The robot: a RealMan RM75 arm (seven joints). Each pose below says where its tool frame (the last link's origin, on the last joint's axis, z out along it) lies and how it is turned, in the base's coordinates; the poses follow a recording.
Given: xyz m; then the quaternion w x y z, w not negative.
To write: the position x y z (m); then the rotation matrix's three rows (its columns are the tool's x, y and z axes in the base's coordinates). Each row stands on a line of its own. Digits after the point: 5 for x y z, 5 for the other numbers.
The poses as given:
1: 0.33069, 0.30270, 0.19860, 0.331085, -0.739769, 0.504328, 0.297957
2: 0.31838, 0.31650, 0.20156, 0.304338, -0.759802, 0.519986, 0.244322
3: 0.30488, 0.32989, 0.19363, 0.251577, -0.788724, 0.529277, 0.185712
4: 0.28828, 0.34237, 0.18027, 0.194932, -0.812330, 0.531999, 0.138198
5: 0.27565, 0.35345, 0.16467, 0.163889, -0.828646, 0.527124, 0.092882
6: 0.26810, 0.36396, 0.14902, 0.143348, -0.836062, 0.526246, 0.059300
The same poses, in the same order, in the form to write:
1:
0.33069, 0.30270, 0.19860
0.31375, -0.94347, -0.10689
-0.54887, -0.27207, 0.79039
-0.77479, -0.18932, -0.60321

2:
0.31838, 0.31650, 0.20156
0.33984, -0.93889, -0.05477
-0.64146, -0.27399, 0.71656
-0.68778, -0.20839, -0.69537

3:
0.30488, 0.32989, 0.19363
0.37075, -0.92835, -0.02664
-0.74147, -0.31315, 0.59344
-0.55926, -0.20026, -0.80444

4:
0.28828, 0.34237, 0.18027
0.39576, -0.91820, -0.01712
-0.81044, -0.35796, 0.46374
-0.43193, -0.16966, -0.88581

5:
0.27565, 0.35345, 0.16467
0.42703, -0.90404, 0.01885
-0.84315, -0.39056, 0.36953
-0.32671, -0.17369, -0.92903

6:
0.26810, 0.36396, 0.14902
0.43910, -0.89695, 0.05172
-0.86295, -0.40503, 0.30211
-0.25003, -0.17728, -0.95187

